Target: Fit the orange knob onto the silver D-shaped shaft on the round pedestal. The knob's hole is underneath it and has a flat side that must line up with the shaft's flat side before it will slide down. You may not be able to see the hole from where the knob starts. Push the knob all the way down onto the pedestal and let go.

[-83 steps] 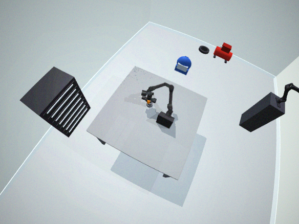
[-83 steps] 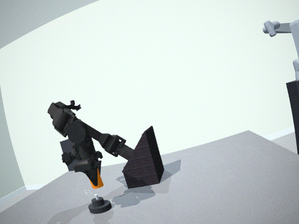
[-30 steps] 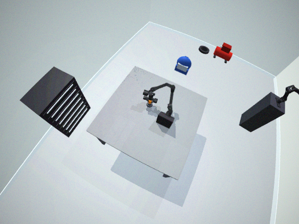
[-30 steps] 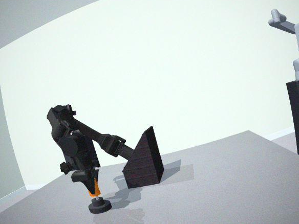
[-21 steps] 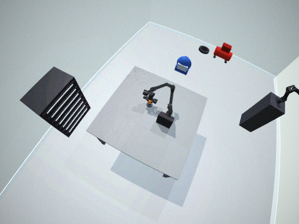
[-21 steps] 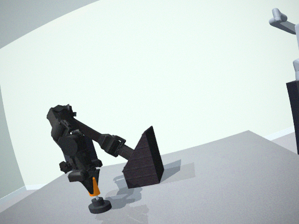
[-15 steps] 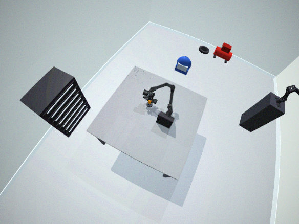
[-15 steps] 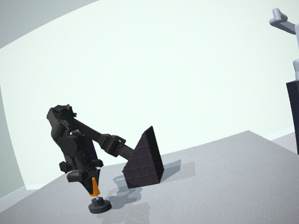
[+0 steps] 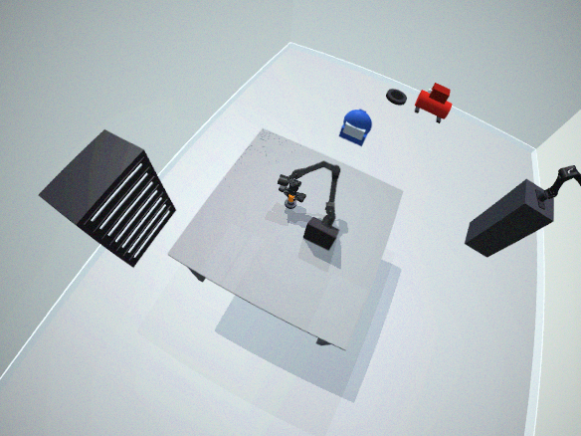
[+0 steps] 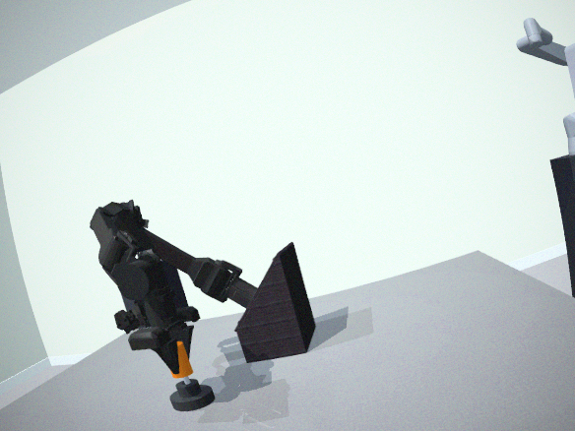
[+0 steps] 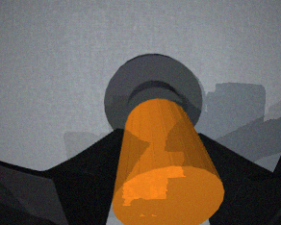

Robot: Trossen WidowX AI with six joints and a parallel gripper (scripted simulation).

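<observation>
Now: gripper tip 3 cm below the orange knob. From my gripper tip the other things lie so: dark round pedestal (4 cm below).
</observation>
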